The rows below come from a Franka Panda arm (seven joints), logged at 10 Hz.
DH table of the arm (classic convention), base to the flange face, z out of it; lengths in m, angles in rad. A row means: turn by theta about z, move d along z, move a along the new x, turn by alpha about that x. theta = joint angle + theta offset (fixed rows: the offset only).
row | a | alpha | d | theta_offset
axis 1 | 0.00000 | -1.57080 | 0.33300 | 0.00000
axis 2 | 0.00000 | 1.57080 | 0.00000 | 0.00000
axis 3 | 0.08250 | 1.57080 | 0.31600 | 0.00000
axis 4 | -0.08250 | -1.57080 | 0.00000 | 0.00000
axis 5 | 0.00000 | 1.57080 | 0.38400 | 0.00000
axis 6 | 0.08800 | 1.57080 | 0.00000 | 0.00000
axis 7 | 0.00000 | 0.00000 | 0.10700 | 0.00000
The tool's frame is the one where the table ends.
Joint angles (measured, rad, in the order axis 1, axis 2, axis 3, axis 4, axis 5, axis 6, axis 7), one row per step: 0.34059 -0.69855 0.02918 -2.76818 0.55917 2.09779 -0.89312; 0.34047 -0.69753 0.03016 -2.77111 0.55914 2.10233 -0.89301; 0.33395 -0.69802 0.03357 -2.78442 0.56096 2.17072 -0.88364; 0.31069 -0.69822 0.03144 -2.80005 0.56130 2.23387 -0.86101; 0.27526 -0.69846 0.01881 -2.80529 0.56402 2.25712 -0.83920; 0.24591 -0.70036 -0.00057 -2.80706 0.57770 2.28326 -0.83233
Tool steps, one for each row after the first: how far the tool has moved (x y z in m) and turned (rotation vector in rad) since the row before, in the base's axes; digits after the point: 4 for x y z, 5 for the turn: -0.0001 -0.0001 -0.0014 -0.00171 -0.00052 -0.00155; 0.0054 -0.0042 -0.0008 -0.00135 -0.04509 -0.04397; 0.0069 -0.0113 -0.0021 -0.00063 -0.03147 -0.07364; 0.0068 -0.0162 -0.0002 0.01005 -0.00332 -0.07641; 0.0068 -0.0164 0.0024 0.02306 -0.01392 -0.06927
